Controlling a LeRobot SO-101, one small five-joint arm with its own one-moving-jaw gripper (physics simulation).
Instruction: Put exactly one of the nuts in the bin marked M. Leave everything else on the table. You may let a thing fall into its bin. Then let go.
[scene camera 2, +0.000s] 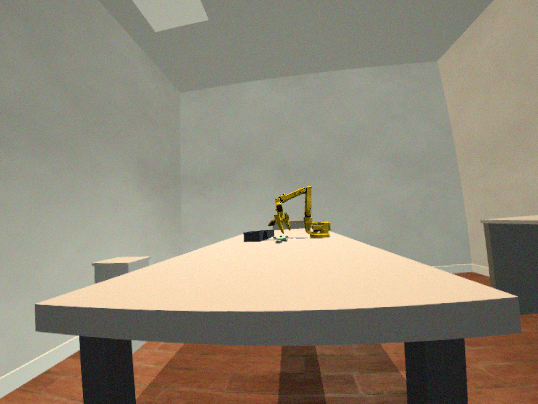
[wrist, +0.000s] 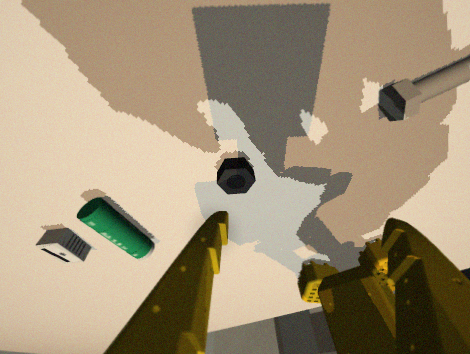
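Where they show: end effector, tool point: (scene camera 2: 283, 232) (wrist: 227, 223); arm's base, origin of the base link: (scene camera 2: 315, 237) (wrist: 345, 261).
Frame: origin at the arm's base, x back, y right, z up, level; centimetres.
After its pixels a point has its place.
Observation:
A black hex nut (wrist: 236, 176) {z 0.9, x -15.4, y -1.2 cm} lies flat on the table in the wrist view, ahead of the left jaw's tip and a little left of the gap between the jaws. My gripper (scene camera 2: 285, 231) {z 3.3, x -15.6, y -1.6 cm} (wrist: 307, 218) is open and empty, with a wide V-shaped gap between its jaws, and points down above the table. The nut is beyond the tips and apart from both jaws. Dark bins (scene camera 2: 253, 237) {z 2.2, x -30.0, y -5.0 cm} stand left of the gripper in the scene view; no letter M is readable there. The nuts are too small to tell apart in the scene view.
A green cylinder (wrist: 117, 227) {z 1.1, x -16.7, y -8.5 cm} (scene camera 2: 281, 239) {z 1.0, x -16.4, y -9.7 cm} lies near a small grey-and-white block (wrist: 64, 245) {z 1.0, x -17.7, y -12.9 cm}, left of the gripper in the wrist view. A bolt (wrist: 440, 80) {z 0.8, x -14.5, y 6.8 cm} lies at the upper right. The arm's shadow crosses the pale table (scene camera 2: 280, 280) {z 0.0, x -14.1, y -62.9 cm} (wrist: 35, 125) {z 0.0, x -22.2, y -6.3 cm}.

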